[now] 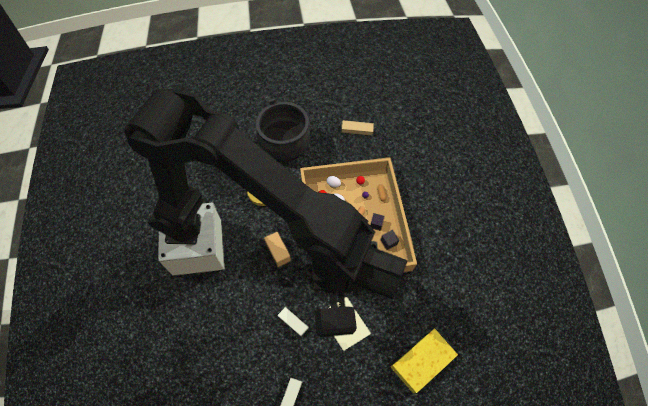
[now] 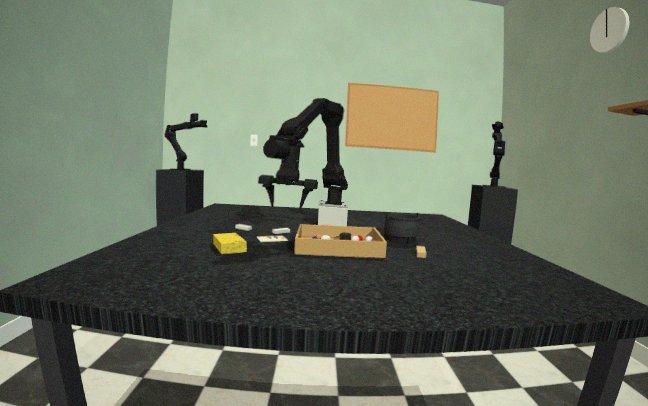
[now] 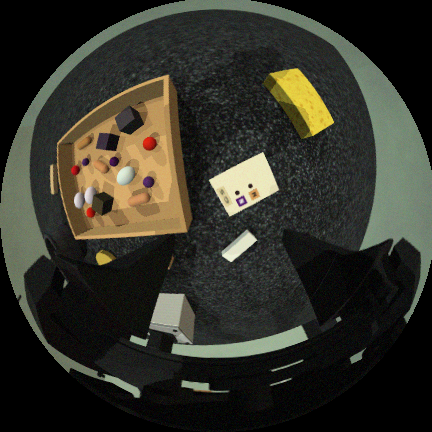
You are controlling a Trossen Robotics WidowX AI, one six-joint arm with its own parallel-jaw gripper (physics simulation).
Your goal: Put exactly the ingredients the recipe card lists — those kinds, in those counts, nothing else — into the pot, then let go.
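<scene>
The recipe card (image 1: 359, 330) (image 3: 250, 172) lies flat, with a purple square outline, an orange square, two dark dots and a beige patch with two ovals. The wooden tray (image 1: 403, 220) (image 2: 340, 249) (image 3: 181, 175) holds a pale greenish egg (image 3: 125, 175), two white eggs, three red balls, three purple balls, three orange-brown sausage shapes, a dark olive cube (image 3: 102, 203), a purplish cube (image 3: 108, 141) and a dark grey cube (image 3: 129, 120). The dark pot (image 1: 285, 148) (image 2: 402, 228) stands beyond the tray; its inside is dark. My gripper (image 2: 286, 206) (image 3: 229, 236) is open and empty, high above the table near the card.
A yellow sponge (image 1: 425, 361) (image 2: 230, 243) (image 3: 302, 105) lies beyond the card. A white block (image 1: 293, 321) (image 3: 239, 246) lies beside it. A wooden block (image 1: 277, 249) lies near the arm's base, another wooden block (image 1: 357, 128) near the pot. A yellow disc (image 1: 256, 198) (image 3: 105, 258) is partly hidden.
</scene>
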